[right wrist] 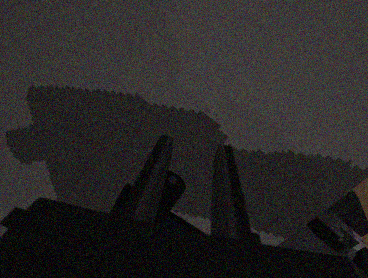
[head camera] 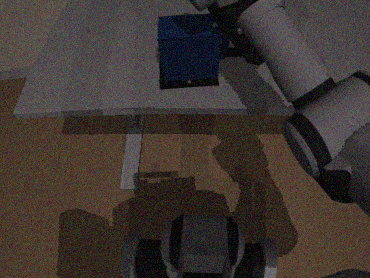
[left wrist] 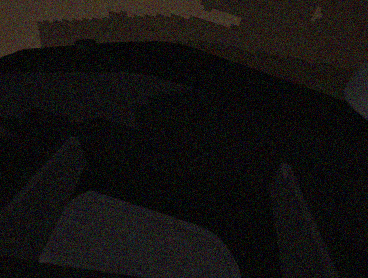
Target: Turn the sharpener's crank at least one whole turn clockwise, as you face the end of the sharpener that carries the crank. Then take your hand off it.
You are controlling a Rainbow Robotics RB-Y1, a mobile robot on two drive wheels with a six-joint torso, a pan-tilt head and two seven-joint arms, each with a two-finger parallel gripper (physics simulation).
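Frame: origin at the robot's base, x back, y left, z down, level; centimetres.
Where they show: left gripper, fingertip midpoint: (left wrist: pixel 177 161); right gripper, fingertip midpoint: (right wrist: pixel 194 149) (head camera: pixel 251 55).
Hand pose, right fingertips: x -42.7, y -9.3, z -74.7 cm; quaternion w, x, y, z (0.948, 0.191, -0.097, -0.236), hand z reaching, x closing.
After its pixels a point has its place.
The blue sharpener (head camera: pixel 189 57) @(x -36.0, y 4.2, z -79.6 cm) stands on the pale table, upright, with a dark strip along its base. Its crank is hard to make out in the dark at its right side in the head view, where dark gripper parts overlap. In the right wrist view, a dark rounded knob (right wrist: pixel 176 186) @(x -42.1, y -6.9, z -76.0 cm), which looks like the crank's handle, shows partly behind the picture's left finger. My right gripper (right wrist: pixel 194 149) @(x -42.7, y -9.3, z -74.7 cm) is partly open, its fingers apart with nothing held; whether a finger touches the knob I cannot tell. My left gripper (left wrist: pixel 177 161) @(x 28.0, y 24.3, z -29.4 cm) is wide open and empty, away from the sharpener.
The pale table (head camera: pixel 95 65) @(x -41.7, y 27.8, z -72.1 cm) has its near edge below the sharpener. A white table leg (head camera: pixel 131 160) shows beneath that edge. My right forearm (head camera: pixel 287 50) @(x -22.5, y -8.5, z -95.1 cm) slants over the table at the right. My own base (head camera: pixel 205 245) is at the bottom, above the brown floor (head camera: pixel 90 165) @(x -42.5, y 56.7, z -0.1 cm).
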